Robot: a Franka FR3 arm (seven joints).
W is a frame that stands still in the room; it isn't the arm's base.
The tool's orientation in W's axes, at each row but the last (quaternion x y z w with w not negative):
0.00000, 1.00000, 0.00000, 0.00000
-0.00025, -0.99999, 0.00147, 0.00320
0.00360, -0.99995, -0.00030, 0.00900
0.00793, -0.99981, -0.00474, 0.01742
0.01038, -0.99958, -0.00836, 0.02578
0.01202, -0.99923, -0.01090, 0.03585
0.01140, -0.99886, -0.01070, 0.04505
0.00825, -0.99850, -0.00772, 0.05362
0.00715, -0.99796, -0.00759, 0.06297
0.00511, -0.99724, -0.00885, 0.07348
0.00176, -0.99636, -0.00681, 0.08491
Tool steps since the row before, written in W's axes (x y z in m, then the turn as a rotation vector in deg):
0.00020, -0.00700, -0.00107, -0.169, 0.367, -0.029
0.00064, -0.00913, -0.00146, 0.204, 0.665, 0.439
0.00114, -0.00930, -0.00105, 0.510, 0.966, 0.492
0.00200, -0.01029, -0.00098, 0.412, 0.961, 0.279
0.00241, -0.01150, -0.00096, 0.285, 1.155, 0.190
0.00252, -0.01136, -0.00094, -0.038, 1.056, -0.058
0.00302, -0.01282, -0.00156, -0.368, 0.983, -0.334
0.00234, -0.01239, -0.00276, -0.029, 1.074, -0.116
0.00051, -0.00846, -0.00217, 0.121, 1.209, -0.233
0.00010, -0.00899, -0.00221, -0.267, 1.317, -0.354
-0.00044, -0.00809, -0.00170, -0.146, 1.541, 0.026
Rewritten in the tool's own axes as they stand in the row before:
-0.00020, -0.00700, 0.00107, 0.169, 0.367, 0.029
-0.00065, -0.00913, 0.00148, -0.201, 0.664, -0.442
-0.00109, -0.00931, 0.00102, -0.508, 0.963, -0.501
-0.00187, -0.01033, 0.00081, -0.417, 0.957, -0.284
-0.00221, -0.01156, 0.00065, -0.299, 1.152, -0.186
-0.00230, -0.01143, 0.00052, 0.008, 1.055, 0.083
-0.00284, -0.01291, 0.00102, 0.313, 0.983, 0.386
-0.00241, -0.01247, 0.00231, -0.002, 1.072, 0.134
-0.00065, -0.00850, 0.00197, -0.168, 1.203, 0.233
-0.00032, -0.00903, 0.00202, 0.197, 1.313, 0.412
0.00018, -0.00811, 0.00164, 0.141, 1.542, 0.020

